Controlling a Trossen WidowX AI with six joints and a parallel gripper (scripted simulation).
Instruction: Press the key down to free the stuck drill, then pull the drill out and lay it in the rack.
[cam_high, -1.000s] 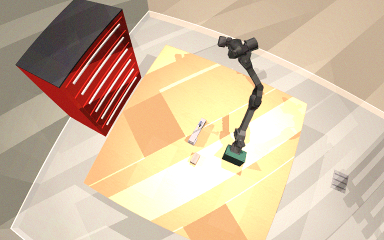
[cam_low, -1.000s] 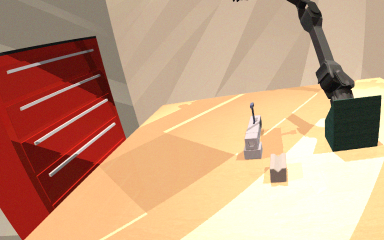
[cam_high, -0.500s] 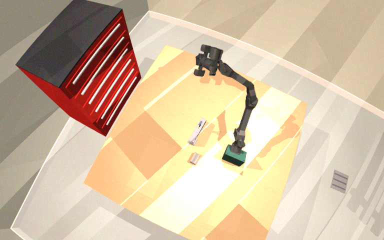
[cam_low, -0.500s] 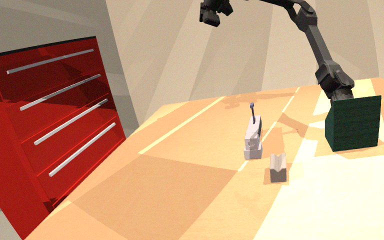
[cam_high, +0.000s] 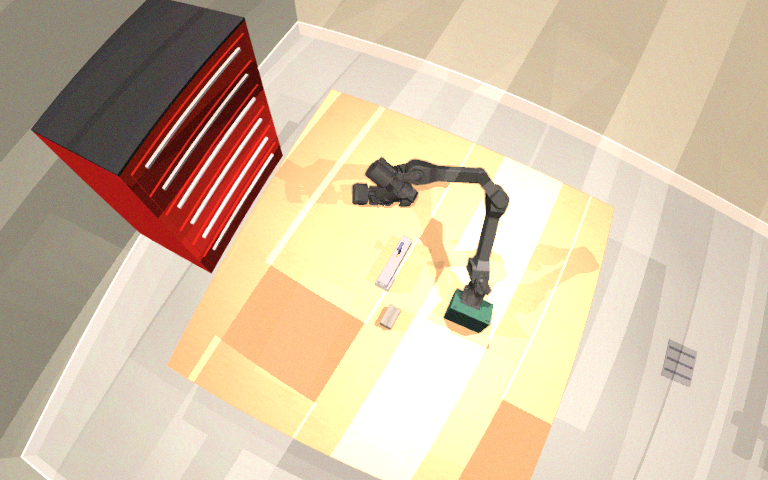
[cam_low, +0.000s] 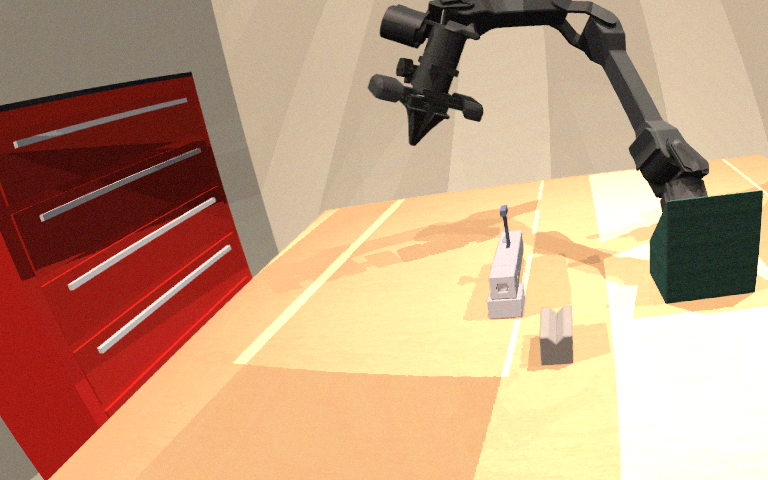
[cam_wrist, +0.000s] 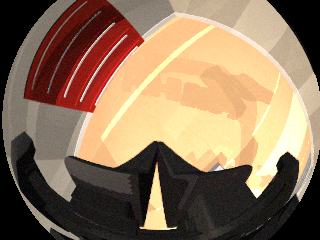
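Right now the blue key is 13 cm behind my gripper tip, 7 cm to the left of it and 14 cm below it. The rest, counted from my gripper tip: v-grooved rack: 19 cm behind, 27 cm to the left, 22 cm below; drill: 13 cm behind, 12 cm to the left, 19 cm below; pale grey holder block: 13 cm behind, 10 cm to the left, 20 cm below.
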